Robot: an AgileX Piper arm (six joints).
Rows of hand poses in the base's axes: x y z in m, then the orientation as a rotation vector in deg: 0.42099, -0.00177, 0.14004, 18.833, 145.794, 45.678; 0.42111, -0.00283, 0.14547, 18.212, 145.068, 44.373; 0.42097, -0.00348, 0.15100, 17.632, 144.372, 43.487; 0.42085, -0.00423, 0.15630, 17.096, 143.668, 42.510; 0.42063, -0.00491, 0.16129, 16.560, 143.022, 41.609; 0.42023, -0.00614, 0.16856, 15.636, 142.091, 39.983; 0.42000, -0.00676, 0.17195, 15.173, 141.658, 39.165; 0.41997, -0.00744, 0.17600, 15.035, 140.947, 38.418; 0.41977, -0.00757, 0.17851, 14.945, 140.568, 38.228; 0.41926, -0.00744, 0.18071, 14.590, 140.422, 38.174; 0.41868, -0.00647, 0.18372, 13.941, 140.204, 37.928; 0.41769, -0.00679, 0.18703, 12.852, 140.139, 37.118; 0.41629, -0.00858, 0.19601, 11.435, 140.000, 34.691; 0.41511, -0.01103, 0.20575, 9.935, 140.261, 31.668
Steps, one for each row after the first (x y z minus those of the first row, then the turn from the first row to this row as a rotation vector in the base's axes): 0.00012, -0.00106, 0.00543, -0.944, -1.044, -0.144; -0.00002, -0.00171, 0.01096, -1.595, -1.983, -0.203; -0.00014, -0.00246, 0.01626, -2.307, -2.926, -0.310; -0.00036, -0.00314, 0.02125, -2.975, -3.801, -0.379; -0.00076, -0.00437, 0.02852, -4.207, -5.143, -0.449; -0.00099, -0.00499, 0.03191, -4.834, -5.780, -0.472; -0.00102, -0.00567, 0.03596, -5.327, -6.566, -0.781; -0.00122, -0.00580, 0.03847, -5.442, -6.965, -0.886; -0.00173, -0.00567, 0.04067, -5.531, -7.212, -0.708; -0.00231, -0.00470, 0.04368, -5.806, -7.633, -0.400; -0.00330, -0.00502, 0.04699, -6.586, -8.101, 0.125; -0.00470, -0.00681, 0.05597, -8.600, -8.891, 0.487; -0.00588, -0.00926, 0.06571, -11.109, -9.342, 0.915
